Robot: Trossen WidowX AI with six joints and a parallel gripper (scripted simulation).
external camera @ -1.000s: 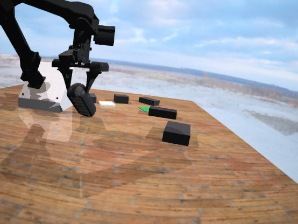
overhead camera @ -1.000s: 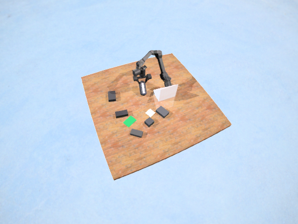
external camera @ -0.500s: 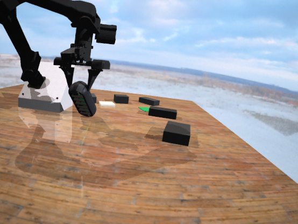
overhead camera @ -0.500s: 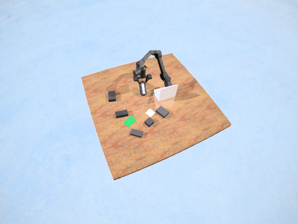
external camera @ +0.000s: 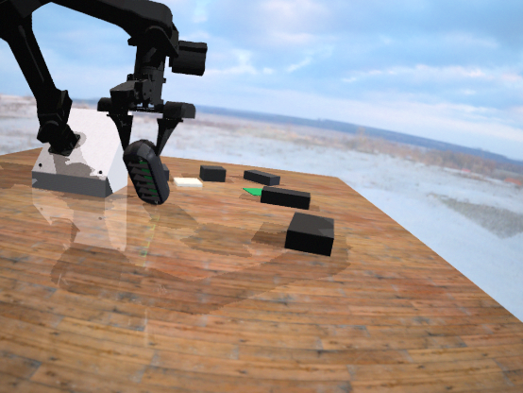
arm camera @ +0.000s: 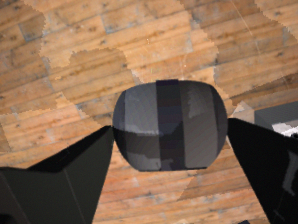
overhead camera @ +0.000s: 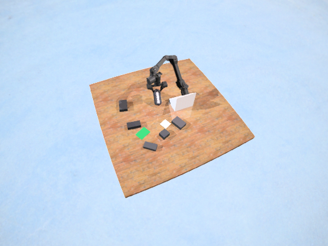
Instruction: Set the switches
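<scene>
The white tile is 20 mm ahead of my gripper tip, 310 mm to the left of it and 110 mm below it. From my gripper tip the other things lie so: green tile (240 mm ahead, 340 mm to the left, 120 mm below); dark block (340 mm ahead, 10 mm to the right, 100 mm below).
</scene>
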